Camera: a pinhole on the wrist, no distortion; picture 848 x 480 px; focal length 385.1 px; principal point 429.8 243.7 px. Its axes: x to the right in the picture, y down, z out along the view. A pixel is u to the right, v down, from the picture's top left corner.
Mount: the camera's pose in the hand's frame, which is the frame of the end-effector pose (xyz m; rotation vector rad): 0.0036 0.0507 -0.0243 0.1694 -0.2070 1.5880
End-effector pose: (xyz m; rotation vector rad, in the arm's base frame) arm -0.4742 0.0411 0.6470 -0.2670 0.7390 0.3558
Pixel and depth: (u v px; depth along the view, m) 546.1 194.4 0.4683
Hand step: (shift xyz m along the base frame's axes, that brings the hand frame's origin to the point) 0.2845 0.2492 0.2871
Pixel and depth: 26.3 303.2 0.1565
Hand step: 0.0998 -0.1052 0.0924
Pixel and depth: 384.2 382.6 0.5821
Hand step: 0.2312 -0.0056 0.5367
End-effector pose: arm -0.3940 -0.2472 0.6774 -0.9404 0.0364 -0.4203
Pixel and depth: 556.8 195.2 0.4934
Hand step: 0.1824 0.4133 0.2286
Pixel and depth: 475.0 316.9 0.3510
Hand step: 0.0049 0.2810 0.1776
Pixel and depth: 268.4 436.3 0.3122
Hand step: -0.1425 0.1666 0.2432
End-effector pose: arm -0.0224 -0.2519 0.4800 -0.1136 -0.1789 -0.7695
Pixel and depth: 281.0 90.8 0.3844
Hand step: -0.0574 -0.1798 0.3487
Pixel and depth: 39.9 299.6 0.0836
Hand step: -0.0460 -0.0253 0.0361
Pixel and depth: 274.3 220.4 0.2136
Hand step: -0.0676 -0.0421 0.1657
